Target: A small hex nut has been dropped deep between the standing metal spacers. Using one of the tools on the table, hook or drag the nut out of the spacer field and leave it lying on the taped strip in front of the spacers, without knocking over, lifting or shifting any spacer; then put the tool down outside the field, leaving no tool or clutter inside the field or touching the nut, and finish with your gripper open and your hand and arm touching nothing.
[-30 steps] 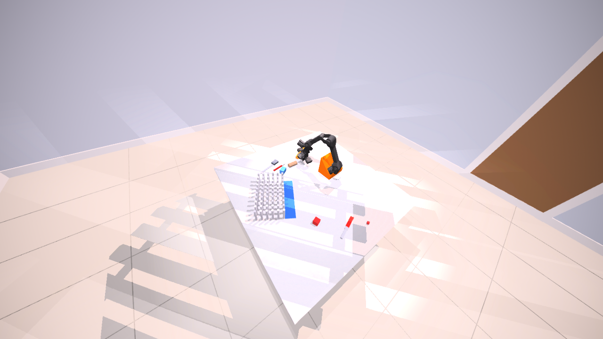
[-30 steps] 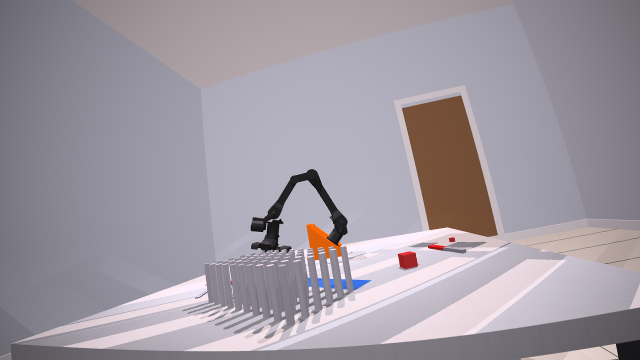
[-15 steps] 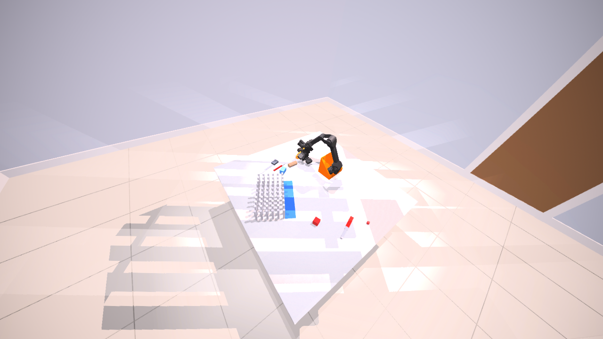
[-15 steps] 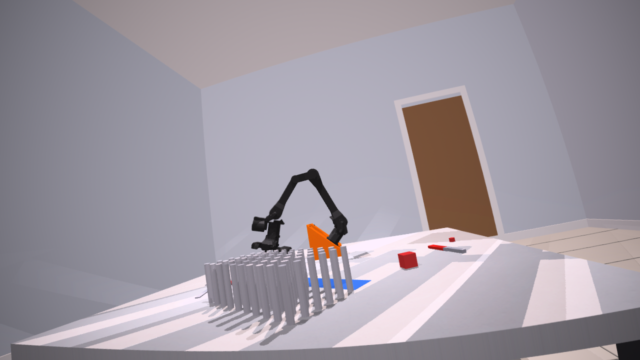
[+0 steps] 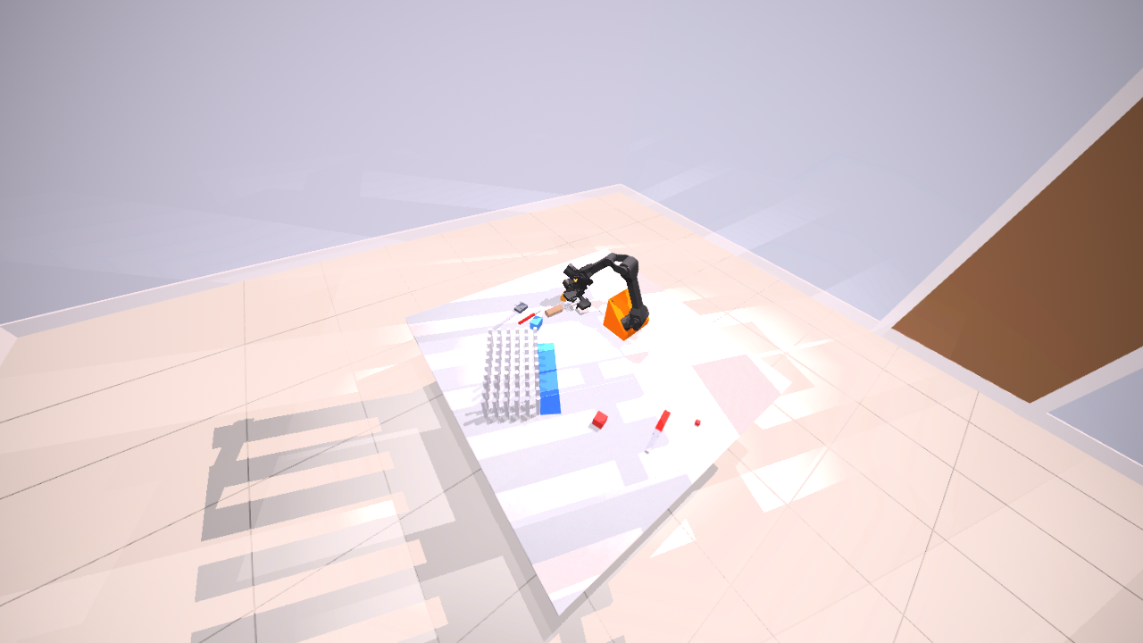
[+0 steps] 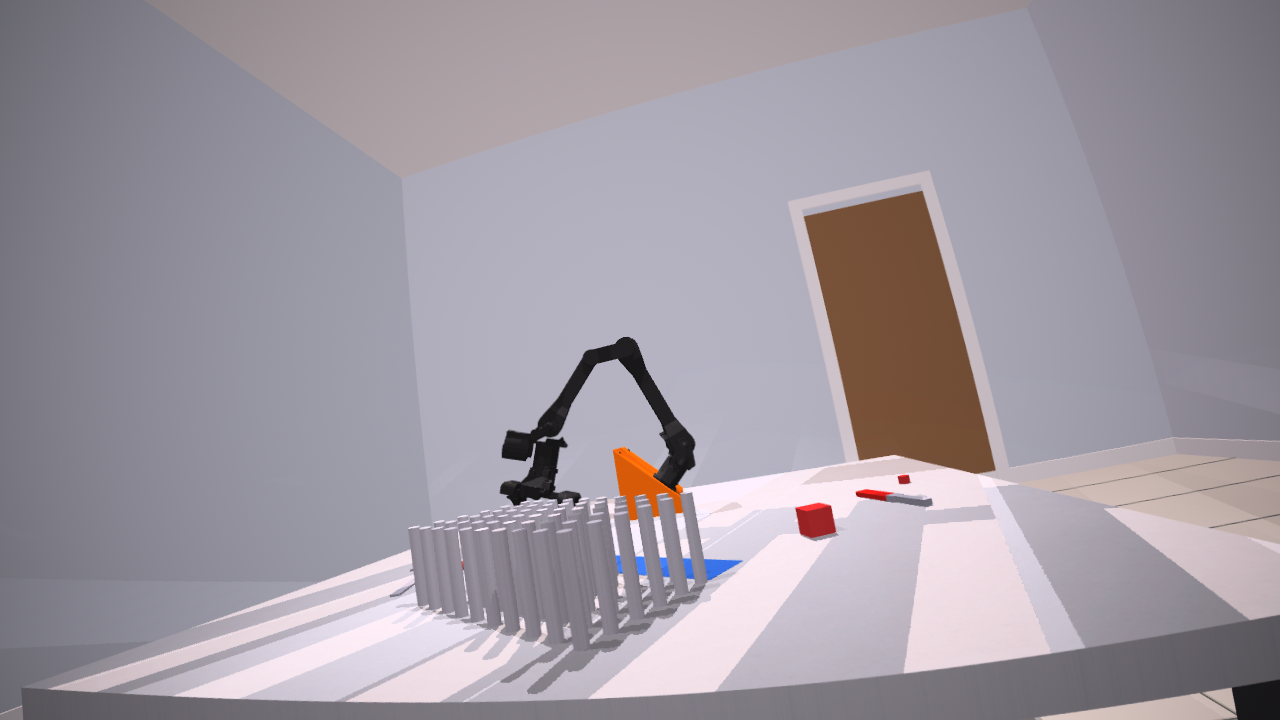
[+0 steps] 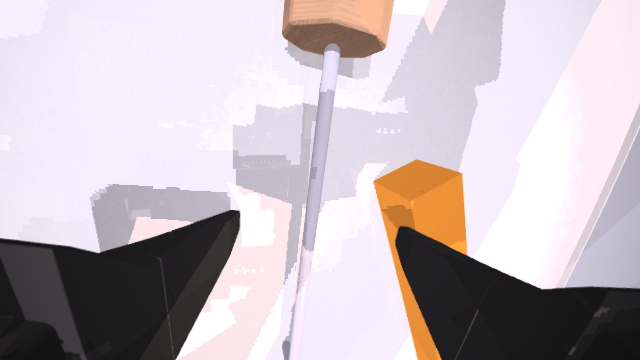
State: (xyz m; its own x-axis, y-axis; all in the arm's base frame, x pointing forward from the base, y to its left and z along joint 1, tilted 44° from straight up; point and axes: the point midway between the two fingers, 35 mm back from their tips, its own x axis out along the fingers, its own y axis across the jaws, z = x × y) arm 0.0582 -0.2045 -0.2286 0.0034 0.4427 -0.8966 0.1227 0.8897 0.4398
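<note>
Now: gripper tip 210 mm short of the thin red stick, 60 mm to the left of it and 10 mm above it. From my gripper tip the other things lie so: blue block 250 mm ahead, 10 mm to the left, 10 mm above; then blue taped strip 400 mm ahead, 270 mm to the left, 10 mm below; then yellow bar 90 mm to the right, 80 mm behind.
</note>
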